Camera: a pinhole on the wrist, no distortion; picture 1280 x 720 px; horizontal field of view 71.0 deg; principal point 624.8 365.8 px. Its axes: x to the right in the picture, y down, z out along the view. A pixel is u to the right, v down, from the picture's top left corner.
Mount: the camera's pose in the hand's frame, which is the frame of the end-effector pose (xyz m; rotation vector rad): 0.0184 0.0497 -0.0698 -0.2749 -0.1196 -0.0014
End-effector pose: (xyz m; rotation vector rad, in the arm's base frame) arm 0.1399 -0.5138 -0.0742 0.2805 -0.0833 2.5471
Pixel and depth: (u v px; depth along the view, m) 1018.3 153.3 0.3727
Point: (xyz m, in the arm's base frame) 0.0521 -0.5375 0.2768
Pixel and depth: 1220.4 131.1 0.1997
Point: 0.0344 -0.5108 0.1003
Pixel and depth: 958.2 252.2 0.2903
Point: 0.0559 -0.5716 0.1703
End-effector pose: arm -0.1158 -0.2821 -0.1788 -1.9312 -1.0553 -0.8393
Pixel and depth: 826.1 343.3 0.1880
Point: 0.0071 -0.2041 -0.2344
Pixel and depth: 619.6 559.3 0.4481
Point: 0.1611 -0.1084 -0.4513
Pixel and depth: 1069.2 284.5 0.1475
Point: 0.0001 -0.2119 -0.1838
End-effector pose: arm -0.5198 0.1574 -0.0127 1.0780 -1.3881 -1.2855
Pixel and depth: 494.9 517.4 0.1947
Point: -0.6175 0.2169 0.1162
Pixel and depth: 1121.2 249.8 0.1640
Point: -0.6386 0.0944 0.0656
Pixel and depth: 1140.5 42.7 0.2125
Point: -0.7066 0.0797 0.0261
